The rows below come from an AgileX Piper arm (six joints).
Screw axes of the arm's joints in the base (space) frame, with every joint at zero. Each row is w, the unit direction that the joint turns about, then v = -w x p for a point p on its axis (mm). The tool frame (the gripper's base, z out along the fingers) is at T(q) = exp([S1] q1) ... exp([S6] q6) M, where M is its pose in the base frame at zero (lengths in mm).
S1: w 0 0 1 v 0 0 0
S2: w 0 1 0 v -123 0 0
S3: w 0 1 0 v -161.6 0 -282.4
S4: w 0.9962 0 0.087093 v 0 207.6 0
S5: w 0 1 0 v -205.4 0 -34.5
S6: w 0.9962 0 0.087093 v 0 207.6 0
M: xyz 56.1 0 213.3 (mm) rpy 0 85.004 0 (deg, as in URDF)
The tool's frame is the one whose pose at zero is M.
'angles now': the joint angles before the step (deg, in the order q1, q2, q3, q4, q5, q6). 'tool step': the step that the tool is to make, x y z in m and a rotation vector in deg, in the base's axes. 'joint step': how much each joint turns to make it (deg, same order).
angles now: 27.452 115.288 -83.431 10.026 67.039 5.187
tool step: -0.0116 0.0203 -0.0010 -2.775 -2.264 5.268
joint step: 4.329 0.034 -0.003 -3.859 -0.728 0.720
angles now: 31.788 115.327 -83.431 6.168 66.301 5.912
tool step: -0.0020 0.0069 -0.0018 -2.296 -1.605 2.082
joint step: 1.686 0.512 -0.497 -3.072 -0.202 0.983
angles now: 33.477 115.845 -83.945 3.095 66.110 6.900
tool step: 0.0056 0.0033 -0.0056 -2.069 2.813 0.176
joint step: -0.005 2.768 -3.223 -0.285 3.941 0.129
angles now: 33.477 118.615 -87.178 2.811 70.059 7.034
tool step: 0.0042 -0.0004 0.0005 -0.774 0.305 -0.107
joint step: -0.270 0.818 -1.511 -0.546 1.369 0.133
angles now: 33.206 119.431 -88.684 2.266 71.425 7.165
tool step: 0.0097 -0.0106 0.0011 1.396 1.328 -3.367
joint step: -2.488 0.515 -1.103 2.069 0.974 0.040
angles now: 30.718 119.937 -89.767 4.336 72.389 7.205
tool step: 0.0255 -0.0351 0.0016 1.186 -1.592 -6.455
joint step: -6.203 0.357 -1.084 0.390 -1.236 0.001
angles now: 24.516 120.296 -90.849 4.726 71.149 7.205
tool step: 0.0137 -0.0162 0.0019 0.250 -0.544 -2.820
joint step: -2.855 0.865 -1.986 0.000 0.525 0.005
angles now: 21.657 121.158 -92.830 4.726 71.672 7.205
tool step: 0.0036 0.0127 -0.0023 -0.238 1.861 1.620
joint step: 1.336 2.502 -3.785 0.395 3.123 -0.191
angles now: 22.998 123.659 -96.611 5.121 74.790 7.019
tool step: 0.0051 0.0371 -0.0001 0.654 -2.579 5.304
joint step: 4.321 3.695 -6.758 -0.629 0.512 -0.729
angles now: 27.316 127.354 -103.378 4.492 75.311 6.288
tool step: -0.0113 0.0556 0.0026 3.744 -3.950 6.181
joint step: 6.593 2.476 -5.178 1.337 -2.593 -0.221
